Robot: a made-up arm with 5 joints.
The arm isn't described. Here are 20 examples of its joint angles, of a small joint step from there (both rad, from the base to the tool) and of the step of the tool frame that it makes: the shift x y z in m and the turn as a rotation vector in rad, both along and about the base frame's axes.
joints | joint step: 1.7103 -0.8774 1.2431 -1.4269 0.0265 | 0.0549 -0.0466 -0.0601 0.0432 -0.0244
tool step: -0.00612 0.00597 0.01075 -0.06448 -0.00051 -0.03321
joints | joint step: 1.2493 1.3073 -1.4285 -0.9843 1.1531 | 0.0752 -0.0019 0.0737 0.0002 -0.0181
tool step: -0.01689 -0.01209 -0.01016 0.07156 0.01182 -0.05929
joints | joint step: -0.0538 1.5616 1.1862 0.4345 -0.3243 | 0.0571 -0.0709 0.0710 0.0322 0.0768
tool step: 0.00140 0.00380 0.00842 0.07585 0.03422 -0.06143
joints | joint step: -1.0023 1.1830 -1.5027 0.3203 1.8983 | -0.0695 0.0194 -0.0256 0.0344 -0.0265
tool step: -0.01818 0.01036 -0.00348 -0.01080 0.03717 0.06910
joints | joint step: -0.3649 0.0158 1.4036 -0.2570 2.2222 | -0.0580 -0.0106 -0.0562 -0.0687 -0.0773
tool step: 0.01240 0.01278 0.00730 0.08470 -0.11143 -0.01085
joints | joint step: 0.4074 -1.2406 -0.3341 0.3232 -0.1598 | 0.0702 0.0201 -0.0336 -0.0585 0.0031
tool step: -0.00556 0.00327 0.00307 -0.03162 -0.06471 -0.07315
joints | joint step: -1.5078 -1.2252 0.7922 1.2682 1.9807 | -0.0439 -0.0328 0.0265 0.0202 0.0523
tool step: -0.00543 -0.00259 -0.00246 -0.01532 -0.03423 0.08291
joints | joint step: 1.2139 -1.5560 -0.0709 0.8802 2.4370 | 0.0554 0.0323 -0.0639 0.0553 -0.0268
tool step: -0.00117 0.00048 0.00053 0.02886 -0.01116 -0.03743
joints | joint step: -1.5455 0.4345 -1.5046 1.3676 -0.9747 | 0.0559 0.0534 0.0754 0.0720 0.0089
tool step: 0.01282 0.00704 -0.02590 -0.20097 0.00248 -0.05226
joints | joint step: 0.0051 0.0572 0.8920 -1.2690 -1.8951 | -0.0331 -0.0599 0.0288 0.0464 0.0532
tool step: -0.00192 0.00686 0.00192 -0.05080 0.01472 0.01675
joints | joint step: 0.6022 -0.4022 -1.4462 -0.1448 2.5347 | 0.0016 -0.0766 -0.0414 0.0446 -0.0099
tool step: -0.01886 0.01309 -0.00850 -0.04524 -0.05797 0.00728
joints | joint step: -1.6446 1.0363 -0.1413 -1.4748 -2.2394 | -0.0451 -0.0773 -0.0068 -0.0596 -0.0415
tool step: -0.01102 -0.00492 0.02191 0.13986 0.04670 0.07021
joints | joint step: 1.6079 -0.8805 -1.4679 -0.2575 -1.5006 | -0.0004 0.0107 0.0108 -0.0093 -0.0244
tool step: -0.00017 -0.00275 0.00301 0.01296 0.02044 0.01298
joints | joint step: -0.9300 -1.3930 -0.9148 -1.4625 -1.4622 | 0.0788 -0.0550 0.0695 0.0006 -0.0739
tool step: -0.01163 0.00801 -0.00191 -0.04956 -0.03725 -0.12178
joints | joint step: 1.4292 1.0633 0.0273 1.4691 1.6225 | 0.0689 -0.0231 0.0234 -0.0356 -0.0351
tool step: -0.00601 -0.00220 -0.00088 -0.03821 0.02505 -0.08869
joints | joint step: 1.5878 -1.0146 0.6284 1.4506 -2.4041 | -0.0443 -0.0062 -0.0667 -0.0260 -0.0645
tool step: 0.00535 -0.00372 0.01094 -0.09868 -0.03455 -0.01055
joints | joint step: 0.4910 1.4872 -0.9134 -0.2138 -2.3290 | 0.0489 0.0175 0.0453 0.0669 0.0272
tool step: -0.01400 -0.00799 -0.01735 0.04235 0.12507 -0.03761
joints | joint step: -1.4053 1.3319 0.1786 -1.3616 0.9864 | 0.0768 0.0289 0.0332 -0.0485 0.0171
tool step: 0.01478 -0.00936 -0.00393 -0.01674 -0.01379 -0.07415
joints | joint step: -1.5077 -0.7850 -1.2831 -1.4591 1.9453 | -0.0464 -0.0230 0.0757 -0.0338 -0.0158
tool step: 0.00643 0.00203 0.00322 -0.01947 -0.01393 0.04059
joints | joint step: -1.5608 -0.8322 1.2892 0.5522 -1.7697 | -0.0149 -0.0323 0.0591 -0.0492 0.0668
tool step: -0.00199 -0.00160 -0.00283 0.02230 -0.03627 0.07104
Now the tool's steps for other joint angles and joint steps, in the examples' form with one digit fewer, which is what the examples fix.
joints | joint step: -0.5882 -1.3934 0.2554 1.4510 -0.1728 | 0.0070 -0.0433 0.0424 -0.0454 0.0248
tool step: 0.0002 -0.0006 0.0009 0.0057 -0.0517 0.0001
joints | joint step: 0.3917 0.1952 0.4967 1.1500 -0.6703 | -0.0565 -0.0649 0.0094 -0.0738 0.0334
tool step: 0.0117 0.0036 0.0042 -0.0396 -0.1233 0.0891
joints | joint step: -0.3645 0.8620 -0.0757 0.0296 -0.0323 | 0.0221 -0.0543 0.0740 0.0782 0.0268
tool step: -0.0076 -0.0084 -0.0034 -0.0502 0.0858 -0.0017
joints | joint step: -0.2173 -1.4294 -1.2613 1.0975 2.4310 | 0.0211 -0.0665 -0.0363 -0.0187 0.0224
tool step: -0.0165 -0.0005 -0.0156 0.0268 -0.1185 -0.0434
